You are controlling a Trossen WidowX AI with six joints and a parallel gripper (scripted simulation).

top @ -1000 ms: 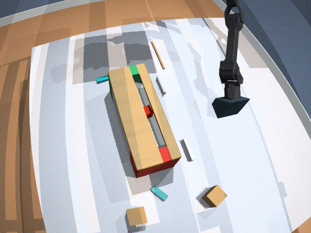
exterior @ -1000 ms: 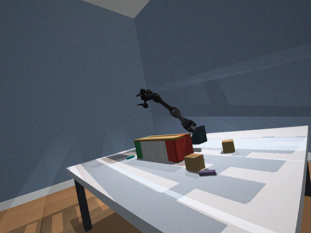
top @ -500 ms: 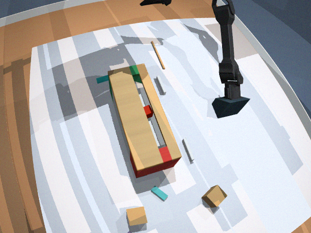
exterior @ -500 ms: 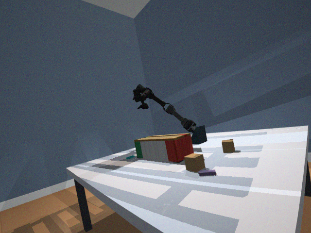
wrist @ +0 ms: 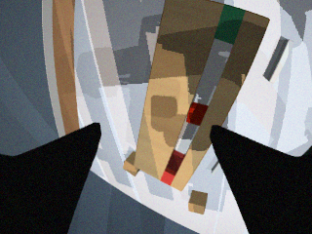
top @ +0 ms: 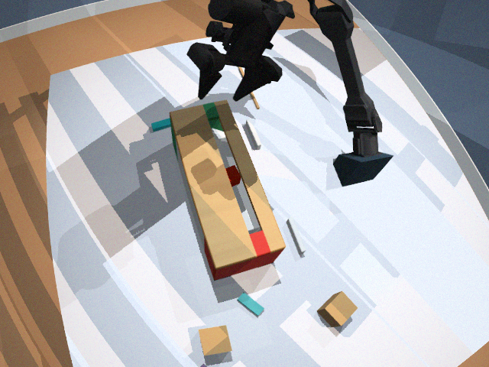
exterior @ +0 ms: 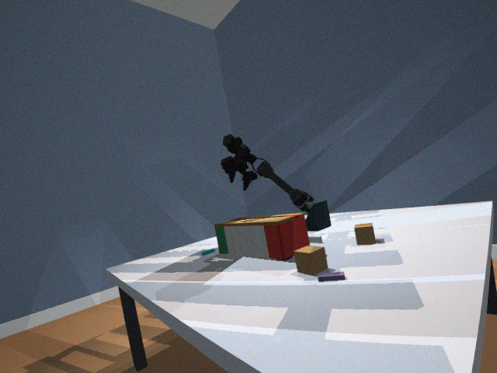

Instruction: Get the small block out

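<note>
The box lies 3 cm behind my gripper tip, 7 cm to the left of it and 21 cm below it. Round my gripper tip: teal bar 11 cm ahead, 17 cm to the right, 27 cm below; red block 2 cm behind, 7 cm to the left, 19 cm below; purple bar 13 cm ahead, 49 cm to the left, 27 cm below.
</note>
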